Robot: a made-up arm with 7 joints.
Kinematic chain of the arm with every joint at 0, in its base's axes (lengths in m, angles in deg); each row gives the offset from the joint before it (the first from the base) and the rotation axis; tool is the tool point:
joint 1: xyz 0 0.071 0 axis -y
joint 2: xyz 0 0.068 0 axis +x
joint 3: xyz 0 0 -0.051 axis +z
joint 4: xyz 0 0 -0.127 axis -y
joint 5: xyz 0 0 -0.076 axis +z
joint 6: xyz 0 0 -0.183 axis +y
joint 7: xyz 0 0 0 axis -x
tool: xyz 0 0 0
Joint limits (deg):
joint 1: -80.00..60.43
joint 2: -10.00..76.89
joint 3: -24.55..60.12
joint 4: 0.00..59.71
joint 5: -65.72..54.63
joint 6: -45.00..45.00
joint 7: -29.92..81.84
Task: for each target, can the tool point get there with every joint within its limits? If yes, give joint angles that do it. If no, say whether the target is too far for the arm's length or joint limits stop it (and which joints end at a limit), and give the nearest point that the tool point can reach.
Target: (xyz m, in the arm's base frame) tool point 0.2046 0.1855 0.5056
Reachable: no: too far | nearest point 0.1422 0.4470 0.1736 | short by 0.427 m
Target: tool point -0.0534 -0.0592 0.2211
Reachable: no: joint limits stop it (at a limit: joint 1, joint 2, joint 3, joint 4) | nearest point 0.3507 -0.0061 0.0349 | short by 0.448 m
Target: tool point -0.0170 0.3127 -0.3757
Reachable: yes | joints -25.46 17.40 23.02 37.82 -9.09 20.20 -20.01
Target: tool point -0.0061 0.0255 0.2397
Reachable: no: joint limits stop it (at a limit: joint 1, joint 2, joint 3, joint 4) | nearest point 0.3507 -0.0061 0.0349 | short by 0.413 m
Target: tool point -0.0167 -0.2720 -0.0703
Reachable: no: joint limits stop it (at a limit: joint 2, joint 3, joint 4) | nearest point -0.0815 -0.0061 -0.3429 | short by 0.386 m
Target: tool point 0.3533 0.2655 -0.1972
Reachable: yes | joints 48.36 5.51 45.20 28.60 40.42 21.53 72.93
